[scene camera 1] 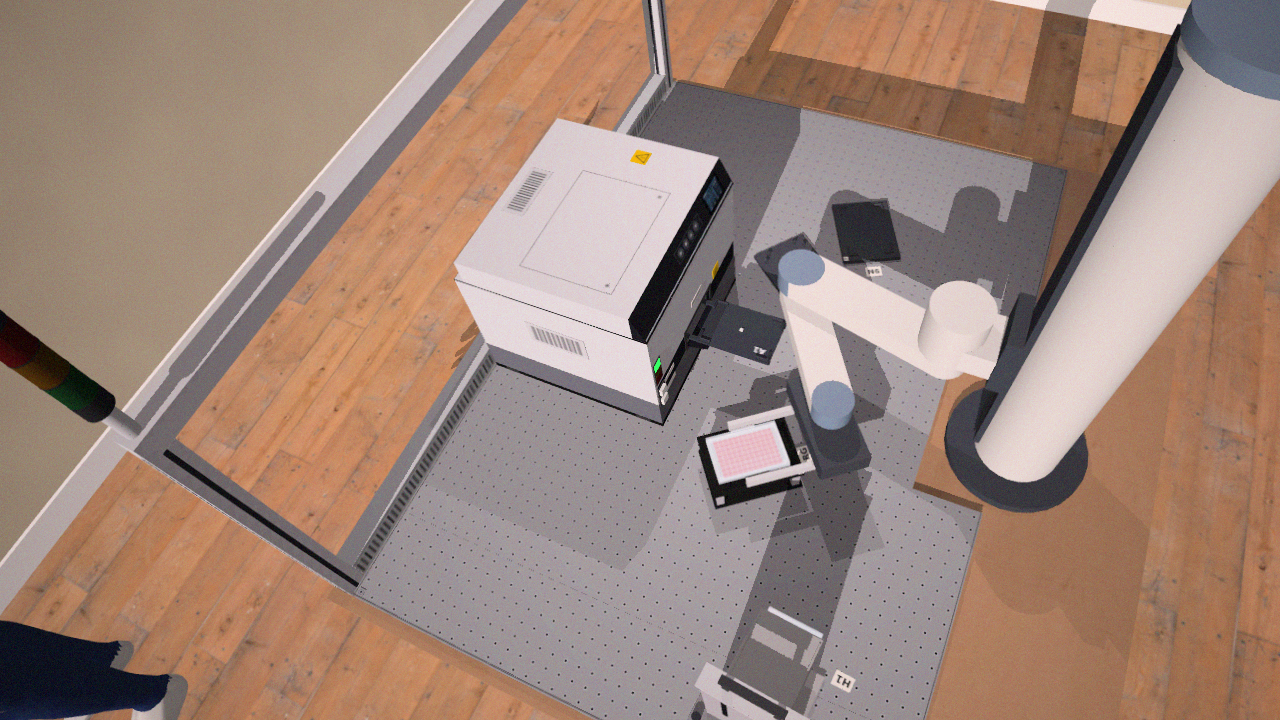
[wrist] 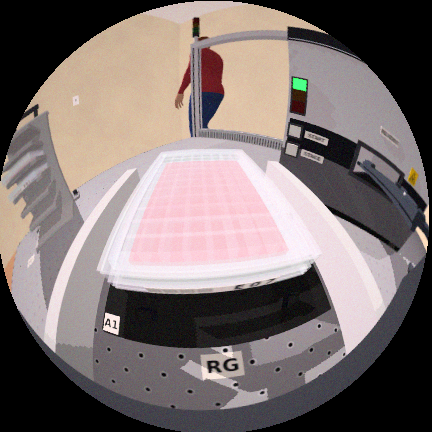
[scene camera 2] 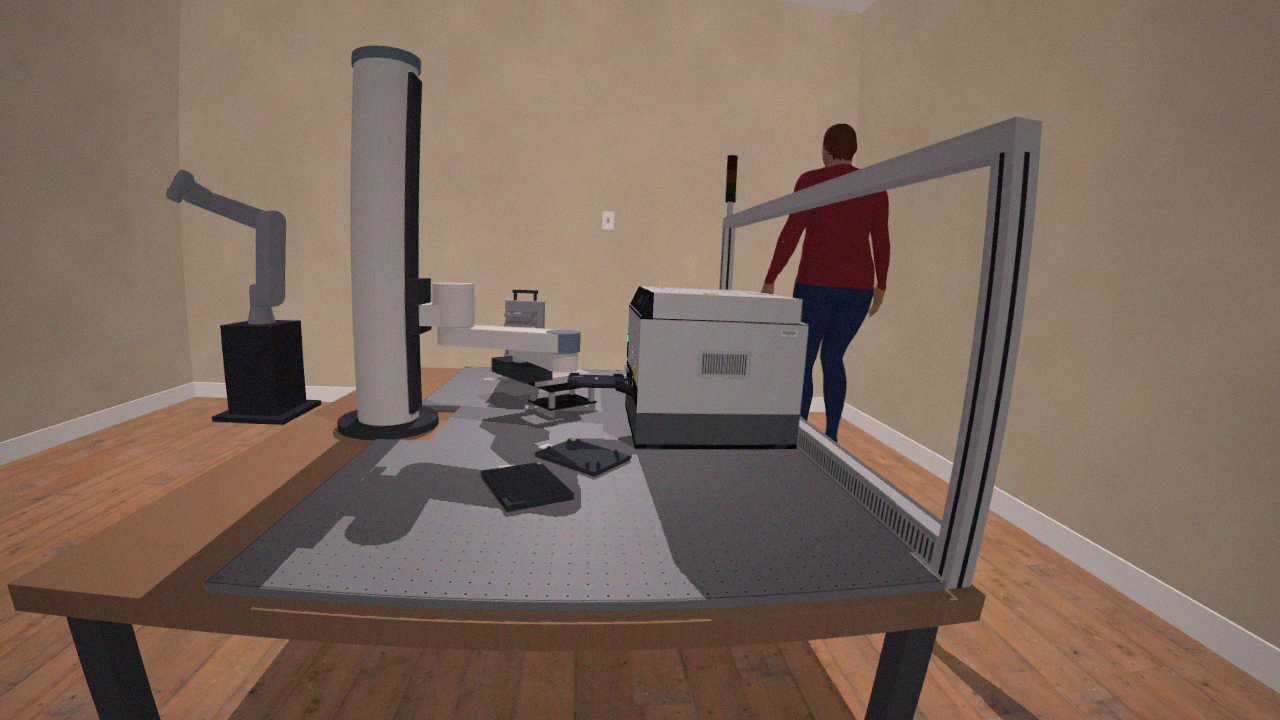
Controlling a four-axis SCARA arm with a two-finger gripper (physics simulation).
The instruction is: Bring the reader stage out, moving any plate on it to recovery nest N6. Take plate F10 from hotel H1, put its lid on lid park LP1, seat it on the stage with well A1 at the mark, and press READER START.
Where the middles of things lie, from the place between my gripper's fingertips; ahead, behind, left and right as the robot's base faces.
Now: the RG label [wrist: 219, 365] 10 cm behind my hand, 8 cm to the right of it and 8 cm below it. From my hand the other things lie so: reader stage [scene camera 1: 758, 341] 9 cm ahead, 22 cm to the right, 3 cm above.
